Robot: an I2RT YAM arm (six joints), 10 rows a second.
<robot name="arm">
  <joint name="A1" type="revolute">
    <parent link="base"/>
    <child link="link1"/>
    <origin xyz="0 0 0.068" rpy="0 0 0"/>
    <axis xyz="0 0 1"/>
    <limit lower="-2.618" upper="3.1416"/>
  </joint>
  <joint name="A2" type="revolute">
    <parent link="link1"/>
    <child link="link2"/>
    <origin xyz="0.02 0.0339 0.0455" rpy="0 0 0"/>
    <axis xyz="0 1 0"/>
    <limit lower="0" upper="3.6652"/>
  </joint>
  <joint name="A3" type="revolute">
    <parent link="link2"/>
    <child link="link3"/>
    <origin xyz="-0.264 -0.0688 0" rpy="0 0 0"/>
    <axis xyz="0 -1 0"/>
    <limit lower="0" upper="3.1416"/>
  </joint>
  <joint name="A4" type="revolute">
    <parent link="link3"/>
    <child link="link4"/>
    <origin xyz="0.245 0.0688 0.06" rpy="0 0 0"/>
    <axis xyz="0 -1 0"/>
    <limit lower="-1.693" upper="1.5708"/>
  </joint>
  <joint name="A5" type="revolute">
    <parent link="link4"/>
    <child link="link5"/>
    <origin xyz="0.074 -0.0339 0.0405" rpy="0 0 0"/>
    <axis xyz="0 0 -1"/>
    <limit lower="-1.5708" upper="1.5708"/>
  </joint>
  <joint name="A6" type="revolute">
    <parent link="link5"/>
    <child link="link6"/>
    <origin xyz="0.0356 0 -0.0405" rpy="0 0 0"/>
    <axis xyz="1 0 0"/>
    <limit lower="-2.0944" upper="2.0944"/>
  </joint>
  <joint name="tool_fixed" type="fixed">
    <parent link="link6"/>
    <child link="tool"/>
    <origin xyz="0 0 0" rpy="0 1.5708 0"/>
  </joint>
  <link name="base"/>
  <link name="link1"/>
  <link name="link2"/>
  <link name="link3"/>
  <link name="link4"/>
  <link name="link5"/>
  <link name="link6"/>
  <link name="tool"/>
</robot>
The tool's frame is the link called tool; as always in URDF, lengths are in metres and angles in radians.
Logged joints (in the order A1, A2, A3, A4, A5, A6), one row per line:
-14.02 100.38 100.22 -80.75 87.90 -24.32
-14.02 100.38 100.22 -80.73 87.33 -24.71
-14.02 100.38 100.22 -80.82 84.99 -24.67
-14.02 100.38 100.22 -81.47 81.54 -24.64
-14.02 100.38 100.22 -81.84 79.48 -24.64
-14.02 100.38 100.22 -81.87 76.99 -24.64
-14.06 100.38 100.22 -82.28 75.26 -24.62
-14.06 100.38 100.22 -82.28 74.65 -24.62
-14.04 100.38 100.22 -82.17 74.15 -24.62
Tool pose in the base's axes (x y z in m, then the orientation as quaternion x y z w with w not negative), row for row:
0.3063 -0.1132 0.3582 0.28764 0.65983 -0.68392 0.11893
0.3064 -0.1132 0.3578 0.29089 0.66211 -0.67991 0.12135
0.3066 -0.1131 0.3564 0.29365 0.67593 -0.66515 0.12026
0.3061 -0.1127 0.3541 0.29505 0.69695 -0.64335 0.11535
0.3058 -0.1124 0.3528 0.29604 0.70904 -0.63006 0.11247
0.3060 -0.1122 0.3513 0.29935 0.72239 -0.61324 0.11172
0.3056 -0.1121 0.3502 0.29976 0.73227 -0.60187 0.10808
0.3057 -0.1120 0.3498 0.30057 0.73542 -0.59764 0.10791
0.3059 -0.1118 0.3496 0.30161 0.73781 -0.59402 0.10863
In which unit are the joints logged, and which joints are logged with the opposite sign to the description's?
The joints are logged in degrees. Opposite sign: A6.
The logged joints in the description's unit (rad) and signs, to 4 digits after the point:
-0.2447 1.7520 1.7492 -1.4094 1.5341 0.4245
-0.2447 1.7520 1.7492 -1.4090 1.5242 0.4313
-0.2447 1.7520 1.7492 -1.4106 1.4834 0.4306
-0.2447 1.7520 1.7492 -1.4219 1.4231 0.4300
-0.2447 1.7520 1.7492 -1.4284 1.3872 0.4300
-0.2447 1.7520 1.7492 -1.4289 1.3437 0.4300
-0.2454 1.7520 1.7492 -1.4361 1.3135 0.4297
-0.2454 1.7520 1.7492 -1.4361 1.3029 0.4297
-0.2450 1.7520 1.7492 -1.4341 1.2942 0.4297

